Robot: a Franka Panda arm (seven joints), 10 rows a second.
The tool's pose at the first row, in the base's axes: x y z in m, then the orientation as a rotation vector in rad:
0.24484, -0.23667, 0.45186, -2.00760, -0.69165, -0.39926
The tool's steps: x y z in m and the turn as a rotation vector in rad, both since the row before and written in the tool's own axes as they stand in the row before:
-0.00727, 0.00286, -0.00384, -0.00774, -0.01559, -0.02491
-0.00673, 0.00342, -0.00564, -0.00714, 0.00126, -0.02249
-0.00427, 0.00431, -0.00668, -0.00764, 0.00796, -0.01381
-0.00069, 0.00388, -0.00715, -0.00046, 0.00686, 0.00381
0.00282, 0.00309, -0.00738, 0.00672, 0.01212, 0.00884
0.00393, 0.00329, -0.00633, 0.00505, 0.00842, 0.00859
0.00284, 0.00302, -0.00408, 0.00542, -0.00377, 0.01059
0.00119, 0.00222, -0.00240, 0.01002, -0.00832, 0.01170
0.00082, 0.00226, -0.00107, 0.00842, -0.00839, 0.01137
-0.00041, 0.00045, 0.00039, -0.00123, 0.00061, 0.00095
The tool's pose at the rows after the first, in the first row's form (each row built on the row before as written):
0.24087, -0.24337, 0.44797, -2.01300, -0.72643, -0.40194
0.23789, -0.25179, 0.44497, -2.01265, -0.74840, -0.41945
0.23748, -0.26064, 0.44328, -2.01285, -0.75722, -0.43872
0.23946, -0.26851, 0.44415, -2.01195, -0.74902, -0.44341
0.24350, -0.27512, 0.44761, -2.00391, -0.73300, -0.44702
0.24849, -0.28063, 0.45094, -1.99862, -0.71941, -0.44790
0.25251, -0.28448, 0.45262, -1.99781, -0.71136, -0.43561
0.25480, -0.28707, 0.45301, -1.99449, -0.70539, -0.41627
0.25686, -0.28862, 0.45247, -1.99250, -0.69965, -0.39778
0.25682, -0.28858, 0.45175, -1.99372, -0.69821, -0.39832

